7 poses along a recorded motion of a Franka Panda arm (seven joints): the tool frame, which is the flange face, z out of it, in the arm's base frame.
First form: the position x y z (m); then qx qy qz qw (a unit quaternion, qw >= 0).
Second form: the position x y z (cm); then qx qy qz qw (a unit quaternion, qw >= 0). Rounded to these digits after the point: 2 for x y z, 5 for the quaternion.
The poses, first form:
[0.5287, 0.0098, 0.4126, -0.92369, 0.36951, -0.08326, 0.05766]
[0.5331, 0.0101, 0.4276, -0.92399, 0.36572, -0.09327, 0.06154]
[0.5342, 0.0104, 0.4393, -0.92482, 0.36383, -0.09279, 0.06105]
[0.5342, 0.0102, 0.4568, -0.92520, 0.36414, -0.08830, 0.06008]
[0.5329, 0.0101, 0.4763, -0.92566, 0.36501, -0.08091, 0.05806]
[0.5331, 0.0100, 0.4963, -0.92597, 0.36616, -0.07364, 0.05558]
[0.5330, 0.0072, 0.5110, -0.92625, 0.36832, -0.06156, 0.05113]
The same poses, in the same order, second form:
[52.87, 0.98, 41.26, -0.92369, 0.36951, -0.08326, 0.05766]
[53.31, 1.01, 42.76, -0.92399, 0.36572, -0.09327, 0.06154]
[53.42, 1.04, 43.93, -0.92482, 0.36383, -0.09279, 0.06105]
[53.42, 1.02, 45.68, -0.92520, 0.36414, -0.08830, 0.06008]
[53.29, 1.01, 47.63, -0.92566, 0.36501, -0.08091, 0.05806]
[53.31, 1.00, 49.63, -0.92597, 0.36616, -0.07364, 0.05558]
[53.30, 0.72, 51.10, -0.92625, 0.36832, -0.06156, 0.05113]

